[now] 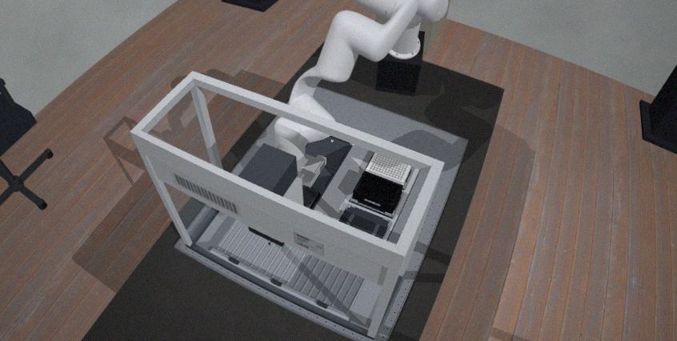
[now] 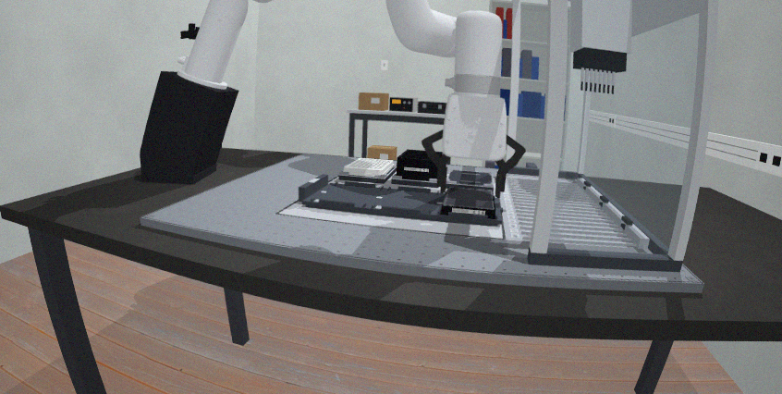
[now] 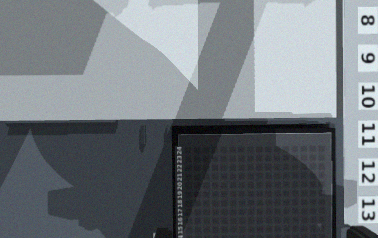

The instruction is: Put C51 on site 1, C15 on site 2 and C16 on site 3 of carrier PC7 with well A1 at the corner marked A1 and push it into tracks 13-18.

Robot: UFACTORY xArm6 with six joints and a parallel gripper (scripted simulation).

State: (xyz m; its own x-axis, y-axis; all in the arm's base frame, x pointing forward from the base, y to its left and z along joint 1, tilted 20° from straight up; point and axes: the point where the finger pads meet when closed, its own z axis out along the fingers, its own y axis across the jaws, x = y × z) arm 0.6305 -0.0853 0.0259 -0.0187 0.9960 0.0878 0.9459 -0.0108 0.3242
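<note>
My hand is 230 mm past the white 96-well plate C15, 210 mm to the right of it and 20 mm above it. Also, from my hand: apron: 120 mm behind, 90 mm to the left, 40 mm below; then dark carrier PC7: 110 mm behind, 20 mm below; then nest S3: 10 mm behind, 220 mm to the left, 30 mm below.
</note>
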